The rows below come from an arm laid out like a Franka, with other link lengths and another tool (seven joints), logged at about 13 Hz.
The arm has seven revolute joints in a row. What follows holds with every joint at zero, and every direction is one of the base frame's. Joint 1 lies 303 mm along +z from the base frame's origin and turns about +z. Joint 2 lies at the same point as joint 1 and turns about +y. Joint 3 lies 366.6 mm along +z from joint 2 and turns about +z. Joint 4 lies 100.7 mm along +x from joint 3 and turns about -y. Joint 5 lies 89.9 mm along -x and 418.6 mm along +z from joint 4 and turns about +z. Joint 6 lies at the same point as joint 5 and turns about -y. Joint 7 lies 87.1 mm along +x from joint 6 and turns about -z. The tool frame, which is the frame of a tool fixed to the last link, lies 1 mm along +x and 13 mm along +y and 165.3 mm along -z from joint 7; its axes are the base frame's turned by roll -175.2, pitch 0 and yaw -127.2 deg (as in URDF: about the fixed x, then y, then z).
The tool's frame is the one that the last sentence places.
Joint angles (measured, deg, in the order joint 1, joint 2, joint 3, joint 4, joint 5, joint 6, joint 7), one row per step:
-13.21 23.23 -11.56 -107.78 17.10 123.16 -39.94
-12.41 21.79 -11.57 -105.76 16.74 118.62 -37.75
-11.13 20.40 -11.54 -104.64 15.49 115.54 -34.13
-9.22 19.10 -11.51 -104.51 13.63 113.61 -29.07
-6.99 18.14 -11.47 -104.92 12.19 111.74 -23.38
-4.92 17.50 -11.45 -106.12 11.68 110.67 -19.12
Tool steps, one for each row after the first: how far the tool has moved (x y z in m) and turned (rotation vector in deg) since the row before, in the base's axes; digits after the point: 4 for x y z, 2 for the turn. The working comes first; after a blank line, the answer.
Tool pose at each row, in the base's axes (x y z in m, rotation vector in deg; the steps are taken from these numbers as rounded here):
0.6290 -0.2431 0.2264 -83.92 151.57 9.89
0.6350 -0.2308 0.2544 -83.53 152.07 12.06
0.6390 -0.2149 0.2759 -82.70 153.89 12.83
0.6412 -0.1936 0.2894 -81.19 157.07 12.71
0.6410 -0.1676 0.2947 -78.87 161.09 13.39
0.6375 -0.1425 0.2913 75.34 -160.59 -14.45

0.0060 0.0123 0.0280 1.06 1.05 -0.28
0.0040 0.0159 0.0215 -0.20 1.40 -0.93
0.0022 0.0213 0.0135 -1.14 1.91 -1.68
-0.0002 0.0260 0.0053 -0.93 2.63 -2.29
-0.0035 0.0251 -0.0034 -0.31 2.41 -1.73

